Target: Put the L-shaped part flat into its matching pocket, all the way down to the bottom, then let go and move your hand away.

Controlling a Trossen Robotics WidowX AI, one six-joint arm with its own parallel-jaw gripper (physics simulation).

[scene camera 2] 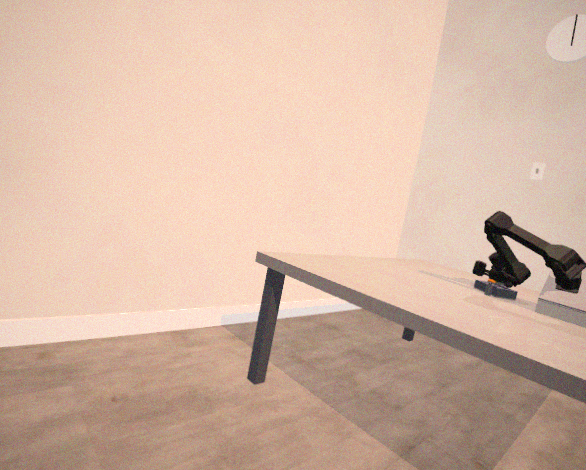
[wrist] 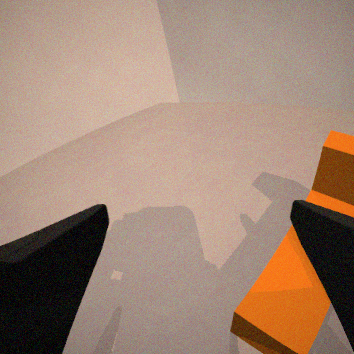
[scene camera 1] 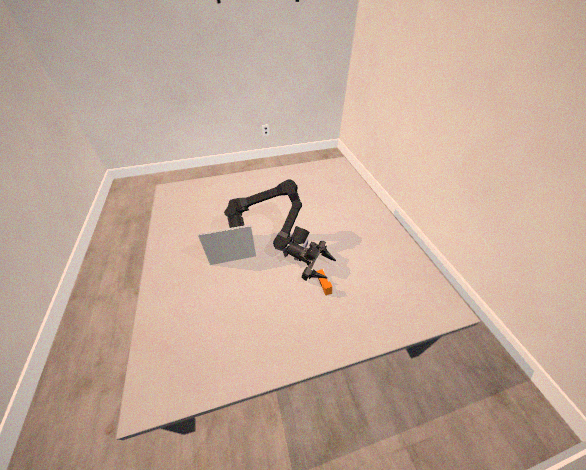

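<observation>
The orange L-shaped part is on the table, beside one finger; its far end looks raised in the wrist view, and the finger covers some of it. My gripper is wide open, with nothing between the fingers. In the wrist view the right finger overlaps the part; I cannot tell whether they touch. A low dark blue-grey block sits below the hand in scene camera 2, possibly the pocket holder. Its pocket cannot be made out, and the arm hides most of the block in scene camera 1.
A grey box-like panel stands near the arm's base. The pale table ends at a straight front edge in scene camera 1. The hand's shadow falls on the table around the part.
</observation>
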